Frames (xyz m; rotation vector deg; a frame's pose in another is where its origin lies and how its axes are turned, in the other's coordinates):
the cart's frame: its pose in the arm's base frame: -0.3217 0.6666 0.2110 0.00 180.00 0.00
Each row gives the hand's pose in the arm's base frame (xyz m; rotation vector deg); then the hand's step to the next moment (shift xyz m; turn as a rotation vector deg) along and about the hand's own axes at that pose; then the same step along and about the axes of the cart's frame.
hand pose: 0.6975 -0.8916 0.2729 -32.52 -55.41 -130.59
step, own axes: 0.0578 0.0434 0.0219 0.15 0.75 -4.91
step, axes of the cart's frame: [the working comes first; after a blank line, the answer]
step, axes of the arm's base frame: -0.0103 -0.0283 0.0693 -0.35 -4.15 -2.70

0.0103 -0.0283 -0.0693 0.35 -4.15 2.70
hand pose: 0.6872 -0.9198 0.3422 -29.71 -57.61 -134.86
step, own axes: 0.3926 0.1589 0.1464 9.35 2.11 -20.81
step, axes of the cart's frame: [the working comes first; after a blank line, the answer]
step, axes of the arm's base frame: -0.1945 -0.1069 0.3893 -9.00 -19.71 -7.45

0.1945 -0.1069 -0.3893 9.00 -19.71 7.45
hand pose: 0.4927 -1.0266 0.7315 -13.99 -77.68 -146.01
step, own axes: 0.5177 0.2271 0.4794 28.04 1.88 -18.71
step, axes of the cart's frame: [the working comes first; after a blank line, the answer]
step, axes of the arm's base frame: -0.4133 0.2062 0.5797 -26.88 -20.37 -1.61

0.4133 0.2062 -0.5797 26.88 -20.37 1.61
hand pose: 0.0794 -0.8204 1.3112 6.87 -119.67 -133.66
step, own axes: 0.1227 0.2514 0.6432 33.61 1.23 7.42
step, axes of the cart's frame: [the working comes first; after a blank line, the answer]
step, axes of the arm's base frame: -0.1738 0.6031 0.3130 -34.03 5.31 0.29

0.1738 0.6031 -0.3130 34.03 5.31 -0.29
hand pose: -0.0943 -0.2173 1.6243 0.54 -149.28 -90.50
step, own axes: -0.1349 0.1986 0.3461 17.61 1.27 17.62
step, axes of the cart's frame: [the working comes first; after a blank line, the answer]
step, axes of the arm's base frame: 0.1139 0.4055 0.0063 -18.96 15.21 -5.60

-0.1139 0.4055 -0.0063 18.96 15.21 5.60
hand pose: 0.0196 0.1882 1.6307 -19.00 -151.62 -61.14
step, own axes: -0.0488 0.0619 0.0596 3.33 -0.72 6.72
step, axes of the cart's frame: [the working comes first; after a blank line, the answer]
step, axes of the arm's base frame: 0.0552 0.0800 -0.0177 -4.42 4.58 -4.02

-0.0552 0.0800 0.0177 4.42 4.58 4.02
